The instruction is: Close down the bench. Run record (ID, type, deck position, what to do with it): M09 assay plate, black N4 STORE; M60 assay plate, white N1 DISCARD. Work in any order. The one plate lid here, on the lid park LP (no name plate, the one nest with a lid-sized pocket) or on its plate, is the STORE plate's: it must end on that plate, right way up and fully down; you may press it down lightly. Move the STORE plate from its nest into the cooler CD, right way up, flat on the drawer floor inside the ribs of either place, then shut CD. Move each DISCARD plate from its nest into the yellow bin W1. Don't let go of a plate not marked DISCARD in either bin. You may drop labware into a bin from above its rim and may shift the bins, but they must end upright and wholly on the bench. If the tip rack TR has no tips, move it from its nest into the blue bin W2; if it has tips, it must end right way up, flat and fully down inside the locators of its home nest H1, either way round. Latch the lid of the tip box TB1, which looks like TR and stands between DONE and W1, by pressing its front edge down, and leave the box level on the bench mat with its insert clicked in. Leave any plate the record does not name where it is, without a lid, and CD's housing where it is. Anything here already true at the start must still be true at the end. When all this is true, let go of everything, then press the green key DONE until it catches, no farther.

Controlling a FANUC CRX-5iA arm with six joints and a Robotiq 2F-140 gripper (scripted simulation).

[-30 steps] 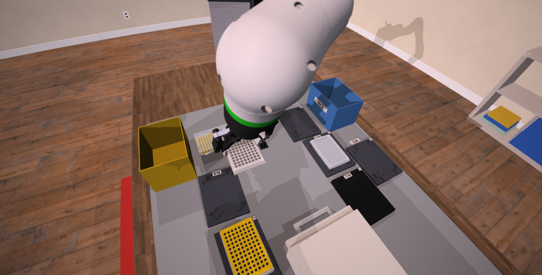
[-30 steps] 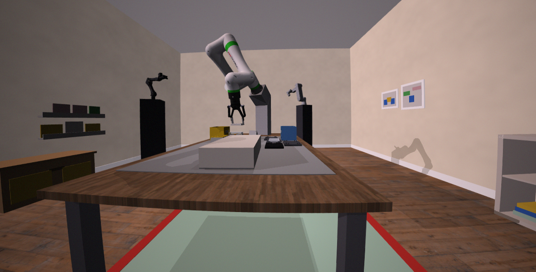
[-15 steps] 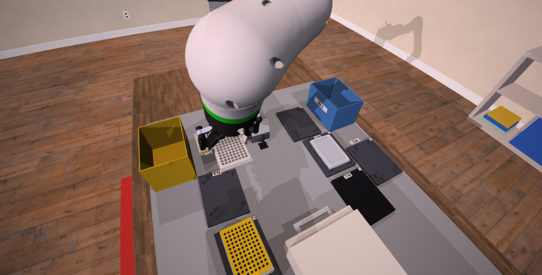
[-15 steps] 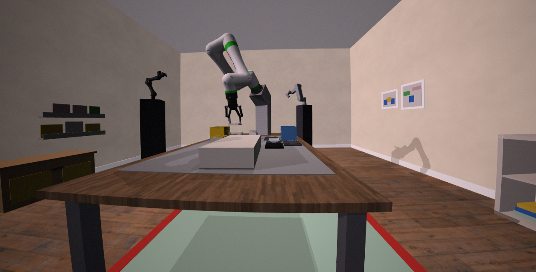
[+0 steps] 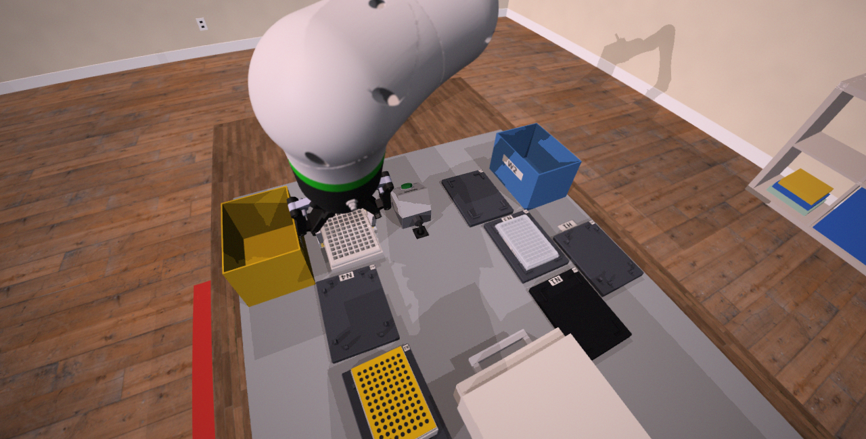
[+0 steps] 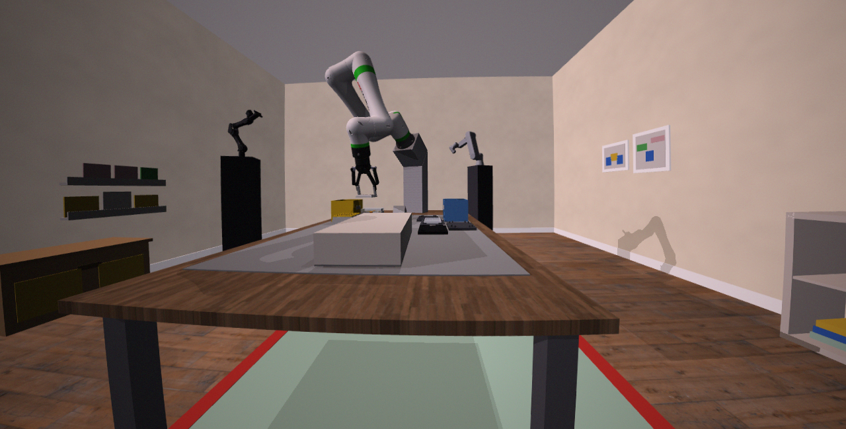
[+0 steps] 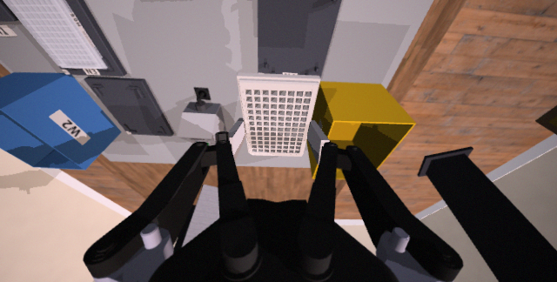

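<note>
Now: the yellow tip rack TR 22 cm ahead of my hand, 12 cm to the right of it and 12 cm below it. Round my hand: white assay plate: 2 cm below; then yellow bin W1: 16 cm behind, 9 cm to the right, 13 cm below; then nest N4: 5 cm ahead, 5 cm to the right, 16 cm below.
</note>
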